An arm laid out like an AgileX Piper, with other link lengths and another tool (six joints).
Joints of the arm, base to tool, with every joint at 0 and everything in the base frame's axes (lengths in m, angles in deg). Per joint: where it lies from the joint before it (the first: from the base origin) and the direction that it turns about. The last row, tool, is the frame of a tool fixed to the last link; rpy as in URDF.
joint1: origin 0 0 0.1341 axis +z
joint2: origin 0 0 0 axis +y
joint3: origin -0.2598 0 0.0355 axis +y
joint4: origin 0.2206 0 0.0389 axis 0.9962 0 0.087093
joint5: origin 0 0 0 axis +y
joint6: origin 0.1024 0 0.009 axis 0.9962 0 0.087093
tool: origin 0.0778 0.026 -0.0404 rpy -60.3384 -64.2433 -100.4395
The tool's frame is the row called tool.
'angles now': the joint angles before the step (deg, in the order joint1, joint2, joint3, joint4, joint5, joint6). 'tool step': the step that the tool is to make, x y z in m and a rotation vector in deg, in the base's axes. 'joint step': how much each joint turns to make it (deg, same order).
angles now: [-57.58 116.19 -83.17 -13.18 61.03 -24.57]
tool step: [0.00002 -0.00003 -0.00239 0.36 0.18 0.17]
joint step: [0.00 0.47 -0.06 0.05 -0.05 -0.18]
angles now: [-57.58 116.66 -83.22 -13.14 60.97 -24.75]
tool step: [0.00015 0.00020 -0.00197 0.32 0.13 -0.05]
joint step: [0.00 0.40 -0.06 0.07 0.01 0.01]
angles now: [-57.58 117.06 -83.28 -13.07 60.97 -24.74]
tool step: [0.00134 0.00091 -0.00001 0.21 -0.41 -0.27]
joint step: [0.00 -0.03 -0.04 0.53 0.03 0.01]
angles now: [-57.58 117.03 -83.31 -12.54 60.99 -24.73]
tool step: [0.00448 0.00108 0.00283 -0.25 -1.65 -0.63]
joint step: [0.00 -0.70 -0.05 1.39 -0.35 0.03]
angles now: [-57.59 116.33 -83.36 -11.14 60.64 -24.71]
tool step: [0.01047 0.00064 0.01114 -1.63 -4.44 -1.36]
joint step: [-0.12 -2.49 0.00 3.11 -1.28 0.03]
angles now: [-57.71 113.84 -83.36 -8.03 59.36 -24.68]
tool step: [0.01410 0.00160 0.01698 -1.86 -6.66 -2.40]
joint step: [-0.54 -3.49 0.06 5.02 -1.69 -0.01]
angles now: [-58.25 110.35 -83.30 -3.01 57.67 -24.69]
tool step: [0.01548 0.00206 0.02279 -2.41 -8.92 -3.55]
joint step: [-1.19 -4.70 0.97 6.81 -2.95 -0.01]
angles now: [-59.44 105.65 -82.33 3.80 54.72 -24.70]
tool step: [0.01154 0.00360 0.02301 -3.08 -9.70 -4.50]
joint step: [-1.68 -5.87 3.58 7.44 -5.24 -0.03]
